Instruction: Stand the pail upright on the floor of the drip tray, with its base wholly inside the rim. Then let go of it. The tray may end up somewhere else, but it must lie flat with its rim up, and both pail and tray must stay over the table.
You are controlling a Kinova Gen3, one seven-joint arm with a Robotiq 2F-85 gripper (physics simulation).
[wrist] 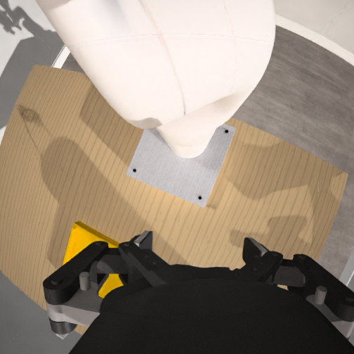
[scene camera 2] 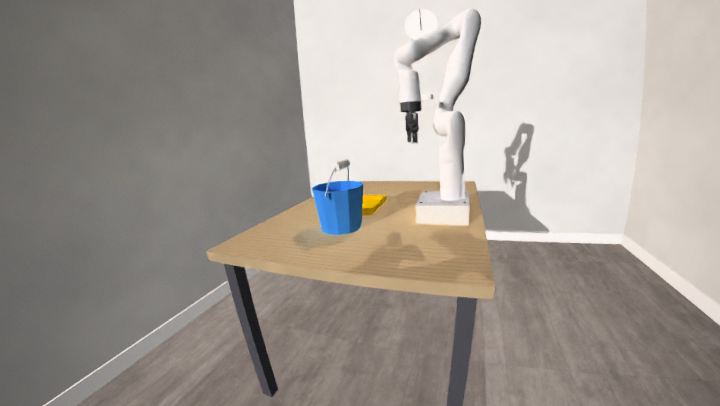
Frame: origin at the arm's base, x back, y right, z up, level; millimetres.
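Seen in the pictures: gripper, fingertip midpoint: (scene camera 2: 412, 142); arm's base, origin of the base link: (scene camera 2: 452, 197).
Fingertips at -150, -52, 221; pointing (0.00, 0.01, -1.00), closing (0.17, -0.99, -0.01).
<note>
Pixels of each thing's top centre, then the offset from my fingertips to it, as dx, dy, dz. "spot": a spot on its surface instead. Level surfaces: height alone.
- blue pail, surface spot: (scene camera 2: 338, 209) spot: -259, -143, -205
- pale grip, middle of its top: (scene camera 2: 340, 160) -259, -61, -46
- yellow drip tray, middle of its top: (scene camera 2: 355, 201) -282, +236, -275
- wooden table, its level: dz -303
A blue pail (scene camera 2: 338, 209) stands upright on the table, with its wire handle raised and a pale grip (scene camera 2: 342, 164) at the top. The pail does not show in the wrist view. The yellow drip tray (scene camera 2: 374, 202) (wrist: 80, 243) lies flat on the table behind the pail in the scene view, which hides part of it. In the wrist view the tray is at the lower left, partly covered by a finger linkage. My gripper (scene camera 2: 412, 141) (wrist: 197, 244) is open and empty, pointing down, high above the table and to the right of the pail and tray in the scene view.
The arm's base (scene camera 2: 442, 212) (wrist: 172, 172) stands on the wooden table (scene camera 2: 302, 262) (wrist: 165, 210) near its right edge in the scene view. The arm rises from it. A dark grey wall (scene camera 2: 151, 126) stands to the left of the table.
</note>
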